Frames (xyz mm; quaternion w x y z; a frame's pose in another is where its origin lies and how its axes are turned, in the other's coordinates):
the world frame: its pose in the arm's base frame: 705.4 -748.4 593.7 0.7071 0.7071 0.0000 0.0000
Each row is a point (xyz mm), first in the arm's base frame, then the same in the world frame.
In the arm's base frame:
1: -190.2 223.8 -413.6
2: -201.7 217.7 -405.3
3: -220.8 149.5 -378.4
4: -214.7 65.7 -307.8
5: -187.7 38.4 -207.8
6: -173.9 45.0 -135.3
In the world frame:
1: -895.6 -1007.3 -972.2
2: -907.1 -999.0 -966.1
3: -926.2 -972.1 -897.9
4: -920.1 -901.5 -814.1
5: -893.1 -801.5 -786.8
6: -879.3 -729.0 -793.4

